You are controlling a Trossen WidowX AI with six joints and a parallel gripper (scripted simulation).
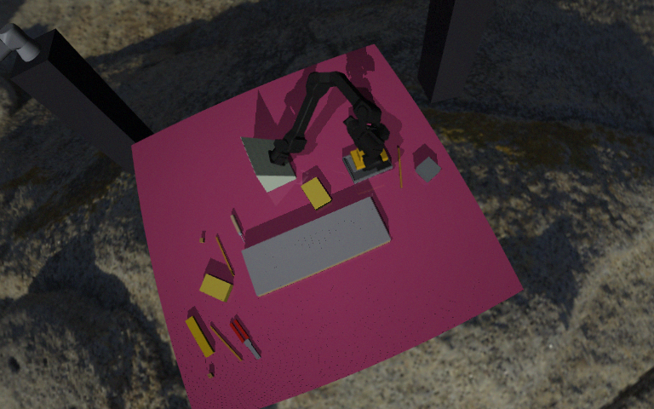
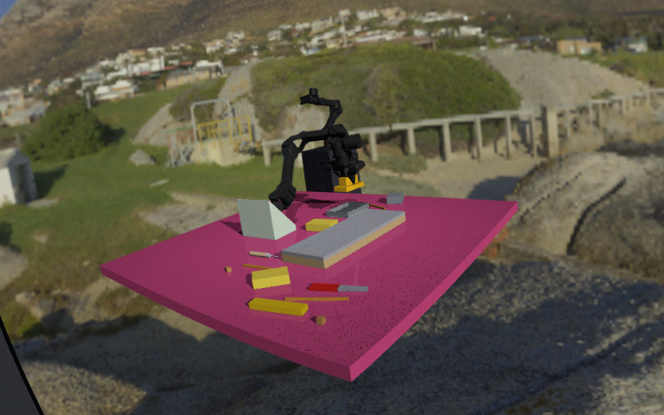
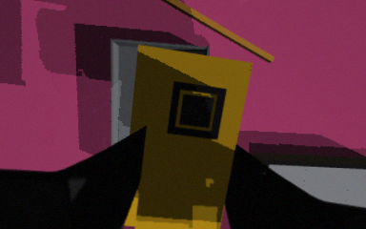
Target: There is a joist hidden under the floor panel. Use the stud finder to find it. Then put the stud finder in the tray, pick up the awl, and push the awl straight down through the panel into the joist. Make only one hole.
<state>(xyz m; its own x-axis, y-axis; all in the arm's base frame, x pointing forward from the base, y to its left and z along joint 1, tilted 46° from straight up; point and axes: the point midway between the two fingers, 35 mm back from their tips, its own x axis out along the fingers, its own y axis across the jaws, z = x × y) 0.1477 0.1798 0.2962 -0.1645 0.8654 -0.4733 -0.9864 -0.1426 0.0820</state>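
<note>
My gripper tip is now 30 mm past the grey tray, 10 mm to the left of it and 120 mm above it. From my gripper tip the other things lie so: stud finder: 10 mm to the left, 20 mm above; grey cube: 80 mm ahead, 210 mm to the left, 120 mm below; awl: 100 mm ahead, 560 mm to the right, 130 mm below.
</note>
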